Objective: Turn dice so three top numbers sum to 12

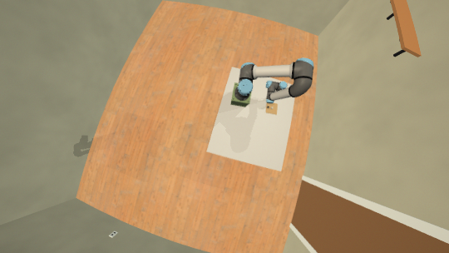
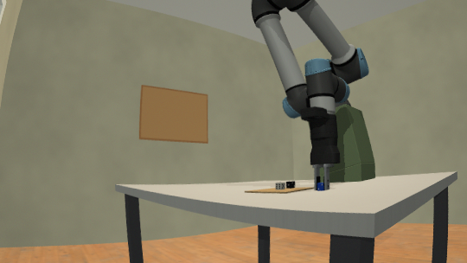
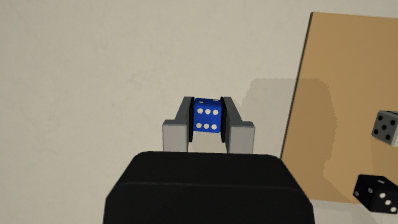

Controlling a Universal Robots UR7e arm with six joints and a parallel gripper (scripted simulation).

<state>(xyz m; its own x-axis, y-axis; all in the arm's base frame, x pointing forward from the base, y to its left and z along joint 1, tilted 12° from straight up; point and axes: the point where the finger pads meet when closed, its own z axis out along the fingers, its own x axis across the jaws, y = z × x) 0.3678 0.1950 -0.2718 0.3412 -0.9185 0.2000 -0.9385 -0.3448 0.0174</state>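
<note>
Now: the white die 13 cm to the right of my hand, 4 cm ahead of it and 1 cm below it. The rest, counted from my hand: blue die (1 cm below); black die (14 cm to the right, 1 cm below, 1 cm behind); tan mat (13 cm to the right, 4 cm ahead, 2 cm below).
</note>
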